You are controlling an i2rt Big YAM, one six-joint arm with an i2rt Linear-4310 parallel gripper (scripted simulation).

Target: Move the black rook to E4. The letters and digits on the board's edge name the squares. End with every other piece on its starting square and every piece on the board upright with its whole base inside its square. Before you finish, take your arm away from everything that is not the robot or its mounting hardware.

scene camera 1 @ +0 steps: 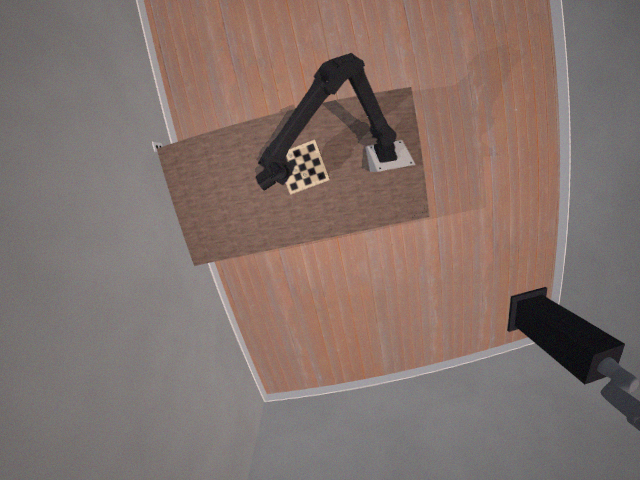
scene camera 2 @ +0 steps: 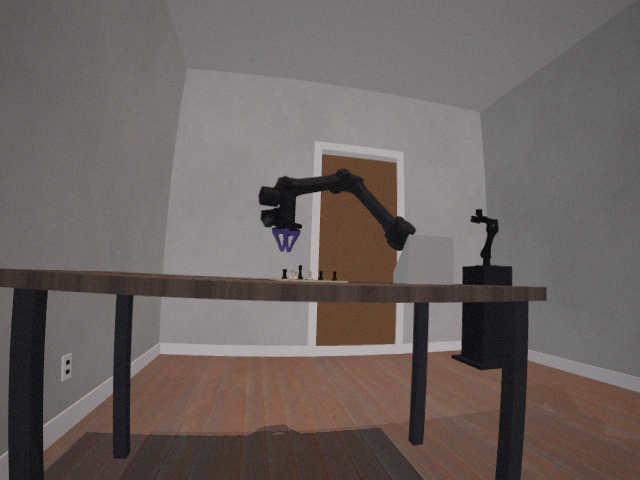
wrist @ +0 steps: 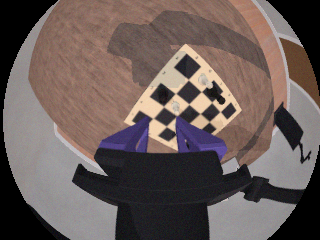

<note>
The pictures show: my gripper and a chessboard.
My gripper is seen too in the wrist view.
</note>
